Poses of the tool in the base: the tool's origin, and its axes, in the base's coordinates. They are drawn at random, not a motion.
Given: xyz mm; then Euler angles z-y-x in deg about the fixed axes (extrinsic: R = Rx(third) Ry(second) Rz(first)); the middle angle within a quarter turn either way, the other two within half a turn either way.
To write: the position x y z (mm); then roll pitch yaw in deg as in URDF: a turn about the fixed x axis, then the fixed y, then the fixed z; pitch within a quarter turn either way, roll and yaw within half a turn. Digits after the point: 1 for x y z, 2 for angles.
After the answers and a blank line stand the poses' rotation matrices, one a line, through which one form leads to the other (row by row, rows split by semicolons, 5 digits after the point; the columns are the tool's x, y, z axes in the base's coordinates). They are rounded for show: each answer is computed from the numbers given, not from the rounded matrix.
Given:
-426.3 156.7 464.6 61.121 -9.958 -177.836
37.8 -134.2 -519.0 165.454 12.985 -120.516
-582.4 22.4 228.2 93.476 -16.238 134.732
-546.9 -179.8 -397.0 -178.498 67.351 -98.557
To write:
-426.3 156.7 464.6 172.30 6.69 -61.38
37.8 -134.2 -519.0 121.57 19.08 176.37
-582.4 22.4 228.2 167.21 -46.14 -94.82
-546.9 -179.8 -397.0 93.31 6.39 112.79

0.47569 -0.86245 -0.17293; -0.87186 -0.48833 0.03719; -0.11652 0.13308 -0.98423
-0.94319 -0.24473 0.22470; 0.05984 0.54012 0.83946; -0.32681 0.80522 -0.49479
-0.05821 -0.95834 -0.27963; -0.69045 0.24096 -0.68207; 0.72103 0.15337 -0.67572
-0.38495 0.01009 0.92288; 0.91619 0.12482 0.38080; -0.11135 0.99213 -0.05730

